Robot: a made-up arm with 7 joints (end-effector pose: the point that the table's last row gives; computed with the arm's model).
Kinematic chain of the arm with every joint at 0, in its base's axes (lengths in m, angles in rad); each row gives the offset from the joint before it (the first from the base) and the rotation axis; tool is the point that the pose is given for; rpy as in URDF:
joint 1: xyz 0 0 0.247 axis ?
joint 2: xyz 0 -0.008 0.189 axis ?
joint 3: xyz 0 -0.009 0.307 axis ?
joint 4: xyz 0 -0.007 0.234 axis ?
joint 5: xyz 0 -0.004 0.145 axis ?
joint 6: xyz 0 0 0.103 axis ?
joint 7: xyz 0 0 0.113 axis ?
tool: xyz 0 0 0 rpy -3.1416 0 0
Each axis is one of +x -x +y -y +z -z.
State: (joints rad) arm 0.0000 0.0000 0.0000 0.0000 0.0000 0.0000 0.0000
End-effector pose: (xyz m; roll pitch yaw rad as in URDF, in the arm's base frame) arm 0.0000 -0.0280 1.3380 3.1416 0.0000 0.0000
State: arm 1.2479 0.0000 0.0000 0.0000 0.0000 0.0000 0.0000
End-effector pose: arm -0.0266 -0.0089 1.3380 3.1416 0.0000 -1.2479
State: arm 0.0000 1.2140 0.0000 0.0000 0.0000 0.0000 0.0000
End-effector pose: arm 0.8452 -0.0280 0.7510 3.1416 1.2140 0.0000
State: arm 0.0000 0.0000 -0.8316 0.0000 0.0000 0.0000 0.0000
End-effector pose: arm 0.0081 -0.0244 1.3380 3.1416 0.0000 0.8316
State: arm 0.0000 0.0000 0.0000 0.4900 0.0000 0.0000 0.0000
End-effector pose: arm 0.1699 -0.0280 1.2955 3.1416 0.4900 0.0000
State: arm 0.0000 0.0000 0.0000 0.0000 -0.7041 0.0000 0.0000
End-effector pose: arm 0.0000 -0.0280 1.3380 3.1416 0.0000 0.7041
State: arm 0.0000 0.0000 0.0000 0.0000 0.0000 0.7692 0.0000
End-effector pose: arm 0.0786 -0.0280 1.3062 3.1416 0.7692 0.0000
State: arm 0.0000 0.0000 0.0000 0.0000 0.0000 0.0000 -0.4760
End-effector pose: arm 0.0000 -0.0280 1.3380 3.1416 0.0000 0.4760
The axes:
joint 1: -z
joint 2: +y
joint 3: -z
joint 4: +y
joint 5: -z
joint 6: +y
joint 7: -z

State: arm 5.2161 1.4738 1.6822 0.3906 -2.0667 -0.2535 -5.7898
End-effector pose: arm 0.5544 0.6732 0.5719 3.0466 1.2078 0.4619
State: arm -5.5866 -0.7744 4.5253 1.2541 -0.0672 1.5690 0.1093
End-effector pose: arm -0.1397 0.4426 0.7685 0.7006 0.0303 -1.8292
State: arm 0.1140 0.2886 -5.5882 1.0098 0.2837 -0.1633 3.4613
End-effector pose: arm 0.3996 -0.2575 1.0889 -2.1790 -0.6434 1.3261
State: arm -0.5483 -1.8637 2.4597 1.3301 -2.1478 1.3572 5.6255
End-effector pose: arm -0.3838 -0.5130 0.1078 1.8768 -0.4477 2.7760
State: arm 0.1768 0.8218 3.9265 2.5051 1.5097 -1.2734 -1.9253
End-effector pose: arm 0.1086 0.0175 0.7926 -2.2028 0.6461 -1.5337
